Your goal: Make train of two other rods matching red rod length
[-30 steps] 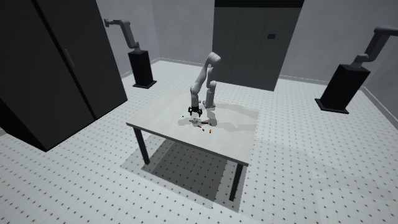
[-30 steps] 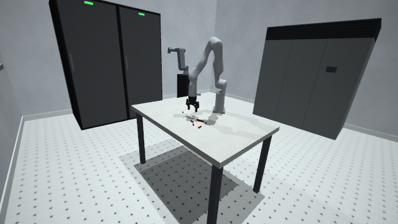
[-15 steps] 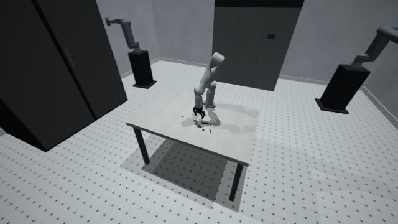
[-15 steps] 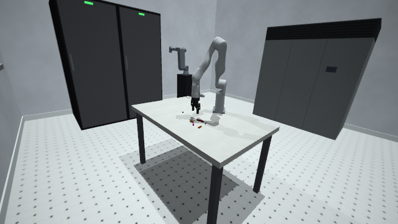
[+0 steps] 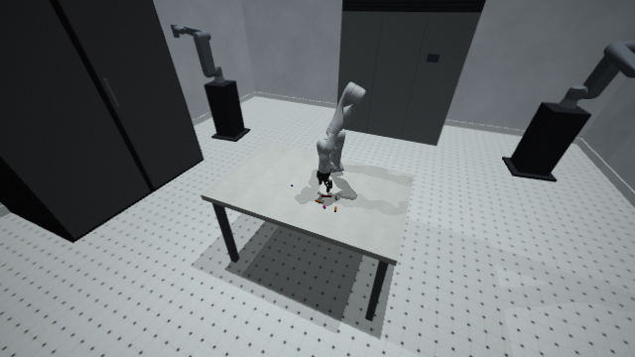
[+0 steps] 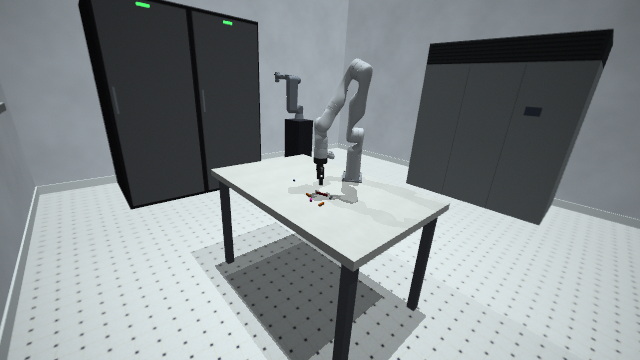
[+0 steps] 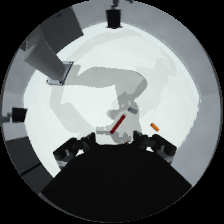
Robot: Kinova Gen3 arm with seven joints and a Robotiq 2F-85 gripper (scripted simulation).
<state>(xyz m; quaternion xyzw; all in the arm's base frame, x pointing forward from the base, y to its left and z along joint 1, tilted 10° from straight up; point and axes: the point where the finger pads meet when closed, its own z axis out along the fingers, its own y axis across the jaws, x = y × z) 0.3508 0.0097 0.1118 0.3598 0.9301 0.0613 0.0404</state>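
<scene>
The grey rod lies 80 mm to the left of my hand and 70 mm below it. Round my hand: magenta rod 100 mm ahead, 30 mm to the left, 70 mm below; then red rod 20 mm to the left, 70 mm below; then tiny blue rod 40 mm behind, 250 mm to the right, 70 mm below.
</scene>
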